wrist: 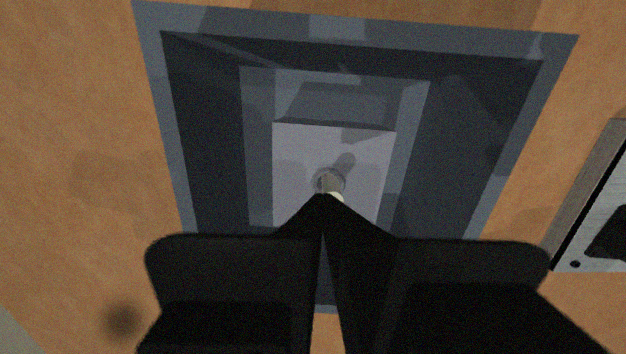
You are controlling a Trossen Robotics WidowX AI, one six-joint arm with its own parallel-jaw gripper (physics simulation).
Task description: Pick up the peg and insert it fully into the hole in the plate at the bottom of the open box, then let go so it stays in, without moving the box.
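Frame: origin at the arm's base, x up, y ahead, z left, level; metres.
Seen in the pictures: gripper, fingertip midpoint: (321,200).
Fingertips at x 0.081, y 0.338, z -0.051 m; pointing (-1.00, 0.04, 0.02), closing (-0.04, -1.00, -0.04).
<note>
A point is followed by its place in that frame.
The peg (331,185) @[x 0.056, y 0.330, z -0.050 m], grey with a pale top end, stands in the hole of the light grey plate (300,152) @[x 0.036, y 0.355, z -0.066 m] and still sticks up above it. Its shadow falls on the plate towards the back. The plate sits at the bottom of the open blue-grey box (280,27) @[x 0.076, y 0.364, z -0.131 m]. My gripper (321,200) @[x 0.081, y 0.338, z -0.051 m] is shut and empty, its black fingertips together. In the view they overlap the peg's pale top, hiding part of it. Whether they touch it cannot be told. The fingers also hide the near part of the plate and the near side of the box.
The box's raised walls surround the plate and peg. At the right edge lies a metal-grey object (580,200) @[x -0.010, y 0.057, z -0.028 m] with a dark part. A grey-green surface (15,332) shows at the lower left corner, beside the wood-brown table top (90,100) @[x -0.022, y 0.570, z -0.084 m].
</note>
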